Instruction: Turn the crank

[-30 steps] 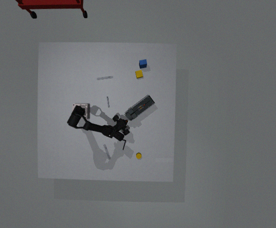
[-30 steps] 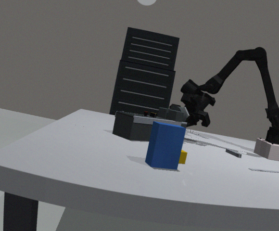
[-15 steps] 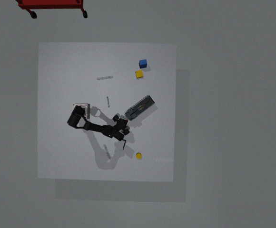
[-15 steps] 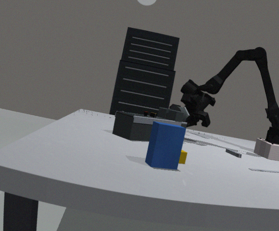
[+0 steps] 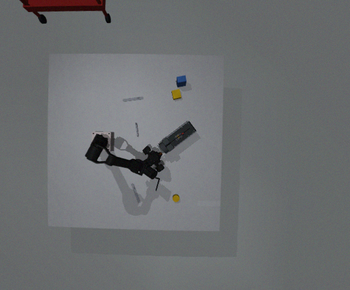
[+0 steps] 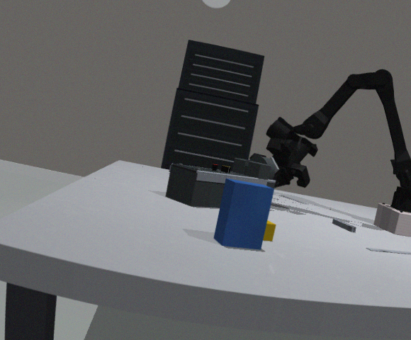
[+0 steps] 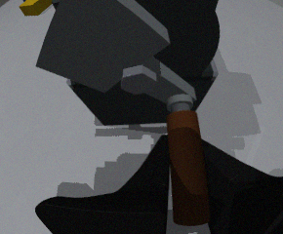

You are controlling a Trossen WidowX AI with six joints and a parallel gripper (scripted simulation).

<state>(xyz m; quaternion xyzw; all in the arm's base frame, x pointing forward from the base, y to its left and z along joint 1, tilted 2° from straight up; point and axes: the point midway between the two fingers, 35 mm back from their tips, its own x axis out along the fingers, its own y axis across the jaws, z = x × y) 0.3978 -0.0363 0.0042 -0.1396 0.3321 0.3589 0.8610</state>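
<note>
The brown crank handle lies 30 mm above my gripper tip, 10 mm to the right of it and 10 mm behind it. Also, from my gripper tip: red pointer (160 mm to the left, 120 mm ahead, 40 mm above); black hex key (210 mm to the right, 40 mm below); yellow block (430 mm to the left, 40 mm ahead, 30 mm below).
</note>
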